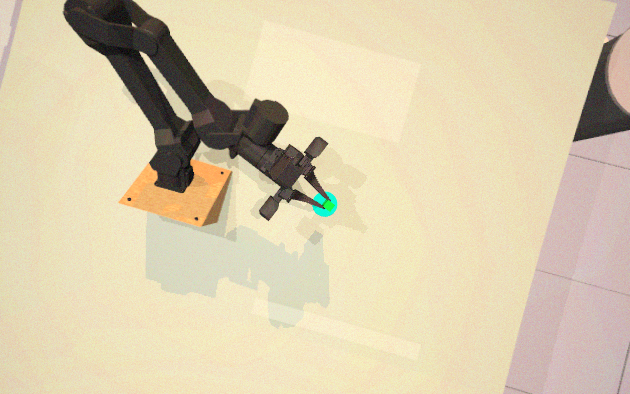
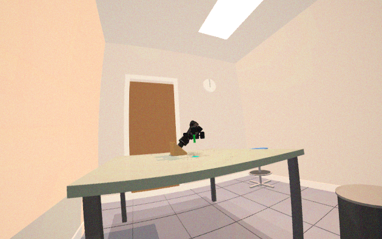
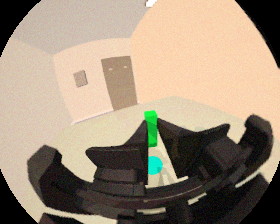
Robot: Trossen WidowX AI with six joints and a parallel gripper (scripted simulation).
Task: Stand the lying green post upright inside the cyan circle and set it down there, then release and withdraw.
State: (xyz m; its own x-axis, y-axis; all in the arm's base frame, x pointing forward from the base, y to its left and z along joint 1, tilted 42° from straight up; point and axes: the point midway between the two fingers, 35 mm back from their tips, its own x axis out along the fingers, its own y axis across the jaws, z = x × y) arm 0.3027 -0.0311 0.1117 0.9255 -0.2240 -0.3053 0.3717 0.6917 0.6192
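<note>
Now: the cyan circle 170 mm below my gripper tip. The rest, counted from my gripper tip: green post: 20 mm below.
</note>
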